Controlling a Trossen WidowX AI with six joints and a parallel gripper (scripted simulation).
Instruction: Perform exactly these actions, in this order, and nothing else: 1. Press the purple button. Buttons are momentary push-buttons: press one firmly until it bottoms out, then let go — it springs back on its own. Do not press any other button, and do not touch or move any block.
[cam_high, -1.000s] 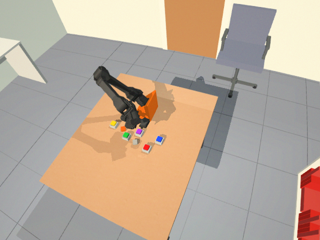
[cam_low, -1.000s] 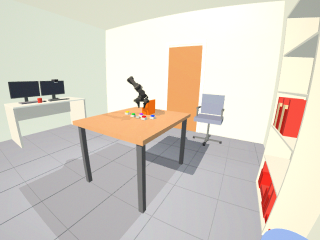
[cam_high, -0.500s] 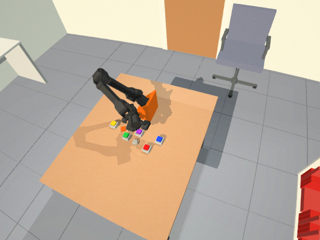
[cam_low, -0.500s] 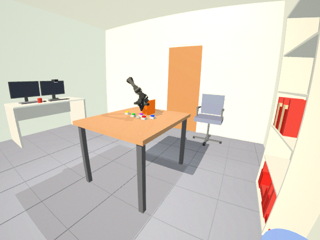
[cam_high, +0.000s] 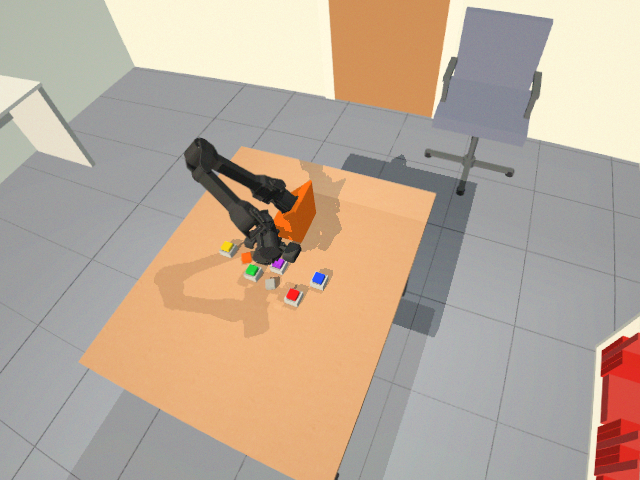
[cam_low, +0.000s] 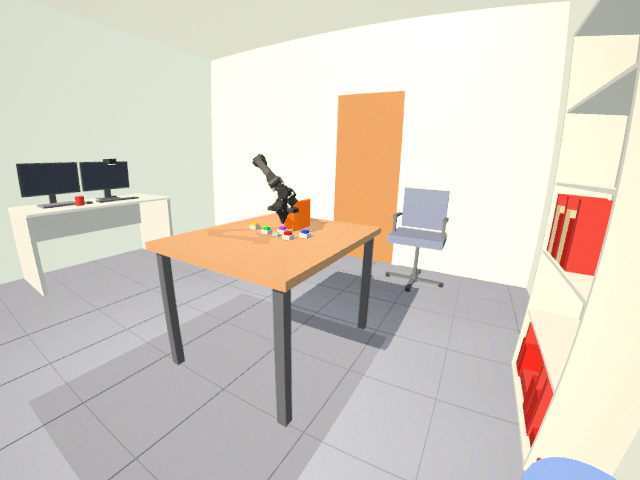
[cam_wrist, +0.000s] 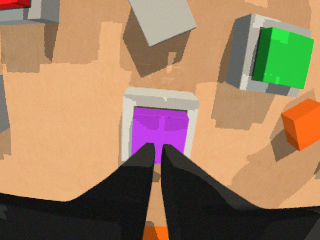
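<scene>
Right now my gripper tip is 20 mm above the purple button. Round my gripper tip: red button: 100 mm to the left, 90 mm ahead, 20 mm below; then orange block: 130 mm to the right, 50 mm below, 10 mm ahead; then green button: 70 mm to the right, 60 mm ahead, 20 mm below.
</scene>
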